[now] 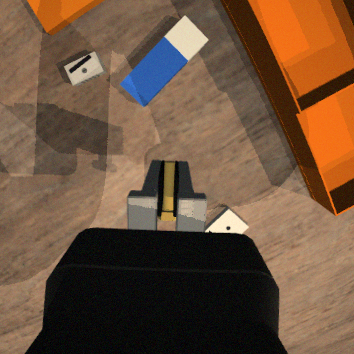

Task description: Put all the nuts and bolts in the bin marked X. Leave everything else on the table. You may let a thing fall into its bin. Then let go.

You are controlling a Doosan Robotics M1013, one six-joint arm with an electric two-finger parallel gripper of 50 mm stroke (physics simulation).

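Frame: origin at the arm's base, x ahead, y left, z up, level; metres.
Seen in the pictures: gripper, between the fingertips: (pixel 168 177).
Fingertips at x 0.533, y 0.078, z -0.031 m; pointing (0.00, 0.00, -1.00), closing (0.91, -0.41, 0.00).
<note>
A point is followed by its place in that frame.
My gripper (pixel 168 177) @[x 0.533, y 0.078, z -0.031 m] is shut on a brass-coloured bolt (pixel 169 192) @[x 0.531, y 0.071, z -0.023 m], which lies lengthwise between the two dark finger pads with its head toward the gripper body. The bolt and fingertips are over the wooden table (pixel 230 175) @[x 0.574, y 0.047, z -0.080 m]. An orange bin (pixel 327 135) @[x 0.657, y 0.052, z -0.073 m] with an inner divider stands at the right, apart from the gripper. A corner of another orange bin (pixel 55 15) @[x 0.498, y 0.208, z -0.070 m] shows at the upper left. No X mark shows on the visible parts of either bin.
A blue and white eraser (pixel 162 62) @[x 0.556, y 0.147, z -0.067 m] lies ahead of the gripper. A small grey-white sharpener (pixel 84 68) @[x 0.503, y 0.165, z -0.069 m] lies at the upper left. A white piece with a dark dot (pixel 228 220) @[x 0.560, y 0.013, z -0.073 m] lies just right of the fingers, partly hidden by the gripper body.
</note>
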